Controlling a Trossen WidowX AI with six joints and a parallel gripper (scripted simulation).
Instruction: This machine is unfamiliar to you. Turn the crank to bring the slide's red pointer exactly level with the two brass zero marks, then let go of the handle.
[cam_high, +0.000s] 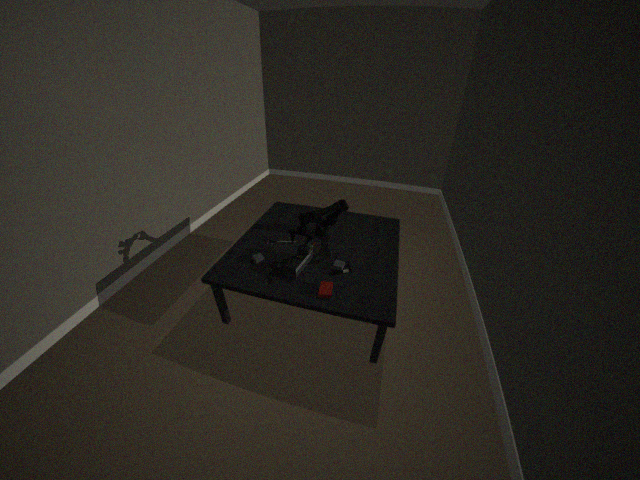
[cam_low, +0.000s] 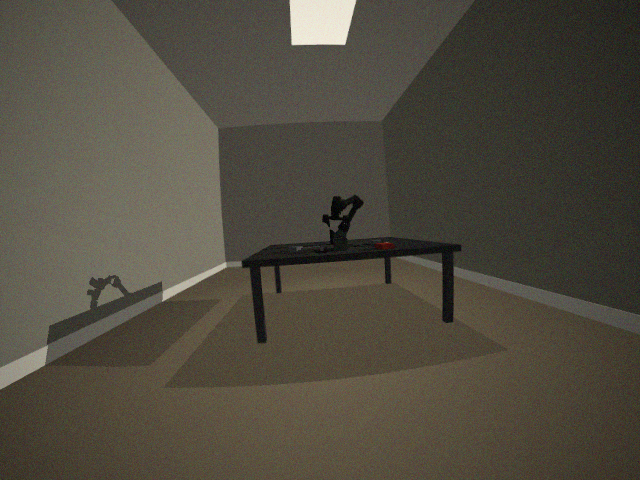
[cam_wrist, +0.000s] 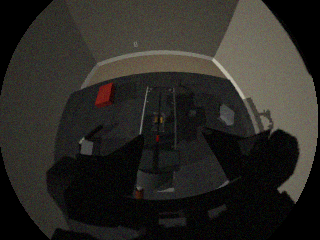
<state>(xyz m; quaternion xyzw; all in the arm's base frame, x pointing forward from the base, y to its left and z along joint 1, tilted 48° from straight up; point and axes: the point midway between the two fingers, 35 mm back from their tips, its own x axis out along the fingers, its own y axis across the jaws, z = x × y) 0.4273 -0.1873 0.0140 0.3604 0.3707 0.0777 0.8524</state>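
Now: the crank handle 12 cm behind my gripper tip, 9 cm to the left of it and 5 cm below it. The rest, counted from my gripper tip: red pointer: 1 cm ahead, 2 cm to the left, 6 cm below.
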